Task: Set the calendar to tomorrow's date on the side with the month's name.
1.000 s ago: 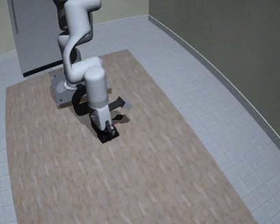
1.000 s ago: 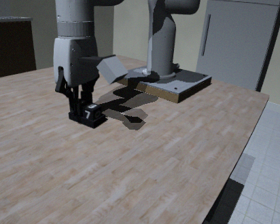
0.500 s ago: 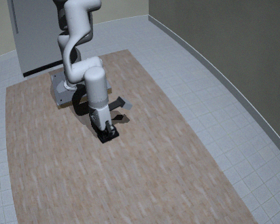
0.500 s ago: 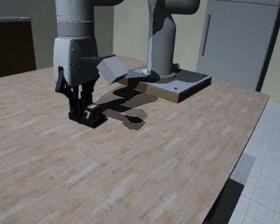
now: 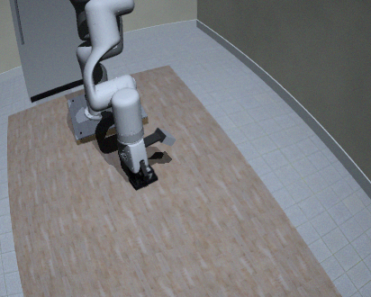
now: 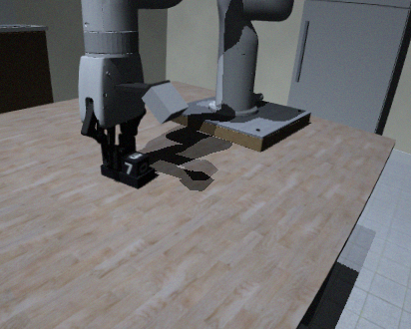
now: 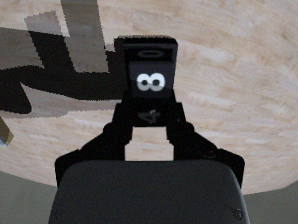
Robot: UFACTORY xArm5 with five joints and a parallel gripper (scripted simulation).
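Now: hand 1 cm past the tray, 2 cm to the right of it and 3 cm above it.
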